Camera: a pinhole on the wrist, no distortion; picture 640 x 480 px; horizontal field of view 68.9 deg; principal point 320.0 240.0 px. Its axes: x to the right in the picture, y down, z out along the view. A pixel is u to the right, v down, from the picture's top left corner.
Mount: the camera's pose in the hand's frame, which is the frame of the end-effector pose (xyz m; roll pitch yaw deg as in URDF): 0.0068 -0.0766 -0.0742 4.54 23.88 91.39
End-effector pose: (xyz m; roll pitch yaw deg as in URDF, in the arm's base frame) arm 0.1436 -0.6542 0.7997 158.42 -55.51 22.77
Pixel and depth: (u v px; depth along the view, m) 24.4 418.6 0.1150
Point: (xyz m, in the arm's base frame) 0.1753 -0.5691 0.7236
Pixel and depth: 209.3 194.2 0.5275
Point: 0.5816 -0.6739 0.6461
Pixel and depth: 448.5 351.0 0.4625
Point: 0.3814 -0.9057 0.6265
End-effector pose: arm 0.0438 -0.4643 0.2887 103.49 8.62 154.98
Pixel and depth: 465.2 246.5 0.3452
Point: 0.1047 -0.2394 0.3950
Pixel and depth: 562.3 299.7 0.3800
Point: 0.1396 -0.2324 0.4948
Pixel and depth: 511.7 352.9 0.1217
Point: 0.0651 -0.4494 0.3047
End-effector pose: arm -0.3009 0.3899 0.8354 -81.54 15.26 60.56
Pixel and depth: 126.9 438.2 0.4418
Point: -0.7043 0.4936 0.9931
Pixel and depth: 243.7 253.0 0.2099
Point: -0.3981 0.4754 0.8716
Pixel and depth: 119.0 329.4 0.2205
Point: -0.4323 0.4737 0.9344
